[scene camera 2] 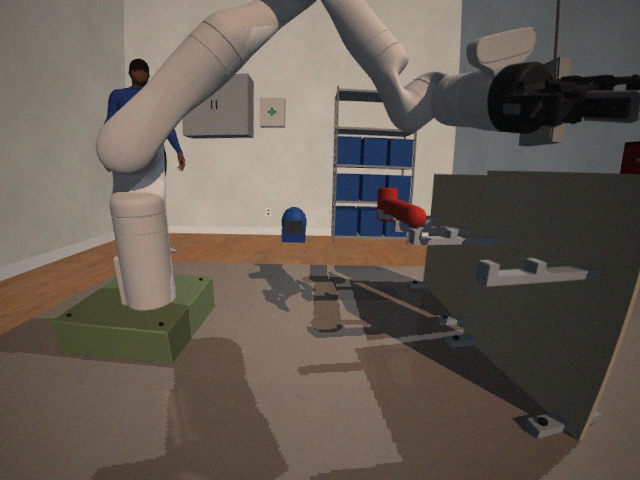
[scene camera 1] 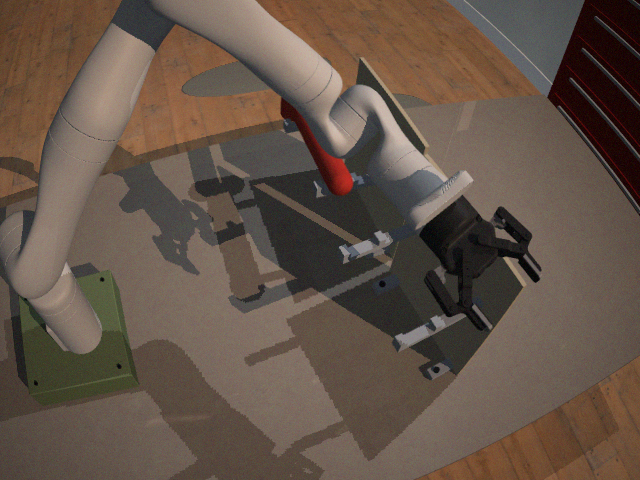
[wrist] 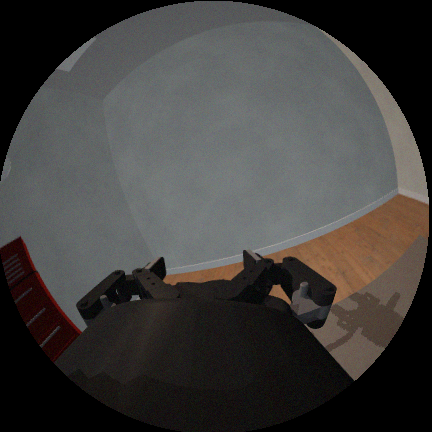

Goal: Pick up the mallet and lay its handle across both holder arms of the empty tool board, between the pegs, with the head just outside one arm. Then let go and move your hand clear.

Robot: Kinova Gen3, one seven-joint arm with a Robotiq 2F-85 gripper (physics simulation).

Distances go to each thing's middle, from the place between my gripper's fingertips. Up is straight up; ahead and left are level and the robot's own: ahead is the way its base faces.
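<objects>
There is the red mallet [scene camera 1: 333, 170], and as I see it, it is 6 cm behind my hand, 48 cm to the left of it and 15 cm below it.
</objects>
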